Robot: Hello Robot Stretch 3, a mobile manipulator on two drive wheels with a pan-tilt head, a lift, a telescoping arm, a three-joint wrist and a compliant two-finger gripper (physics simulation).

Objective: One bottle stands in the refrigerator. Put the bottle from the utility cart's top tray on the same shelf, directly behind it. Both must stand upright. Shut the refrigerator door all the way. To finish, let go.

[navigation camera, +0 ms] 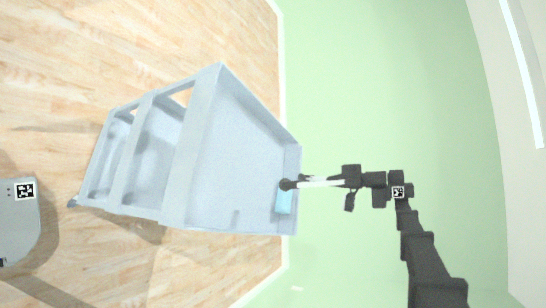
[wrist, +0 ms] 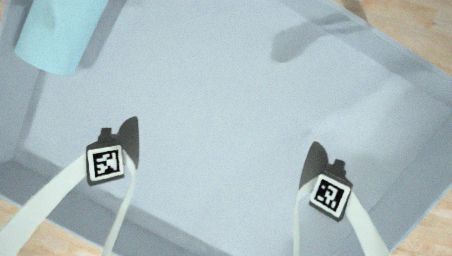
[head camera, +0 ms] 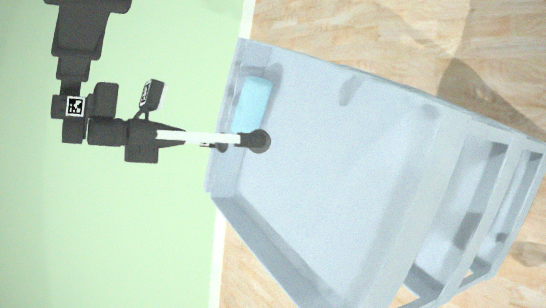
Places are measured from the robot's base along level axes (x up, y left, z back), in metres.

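Pixels of known places: gripper, fingertip midpoint: (navigation camera: 289, 181) (head camera: 247, 142).
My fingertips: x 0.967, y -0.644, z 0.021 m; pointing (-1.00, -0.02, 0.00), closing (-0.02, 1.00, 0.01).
Behind a point stands the place of what it marks.
A light-blue bottle (head camera: 253, 104) @[y -0.850, x 0.844, z 0.124 m] (navigation camera: 283, 201) @[y -0.846, x 0.844, z 0.134 m] (wrist: 62, 35) lies on its side in the utility cart's top tray (head camera: 325, 150) @[y -0.632, x 0.794, z 0.019 m] (navigation camera: 240, 175) @[y -0.618, x 0.794, z -0.005 m] (wrist: 215, 90), close along one end wall. Part of it is cut off in the wrist view. My gripper (head camera: 239, 143) @[y -0.644, x 0.967, z 0.021 m] (navigation camera: 294, 181) @[y -0.644, x 0.967, z 0.021 m] (wrist: 222, 147) @[y -0.644, x 0.967, z 0.021 m] is open and empty, with its fingers wide apart over the tray. In the wrist view the bottle is outside the fingers, up and to the left of the left finger. The refrigerator and its bottle do not show in these views.
The tray's raised walls surround the bottle. Two lower shelves of the cart (head camera: 422, 195) @[y -0.348, x 0.843, z -0.044 m] (navigation camera: 172, 195) @[y -0.326, x 0.808, z 0.014 m] show beneath. A green wall (head camera: 125, 225) @[y -2.675, x 0.813, z -0.554 m] (navigation camera: 380, 90) @[y -2.700, x 1.326, z -0.764 m] stands beyond the cart. My base (navigation camera: 20, 220) @[y -0.110, x 0.160, z 0.105 m] is on the wooden floor at the navigation view's left edge.
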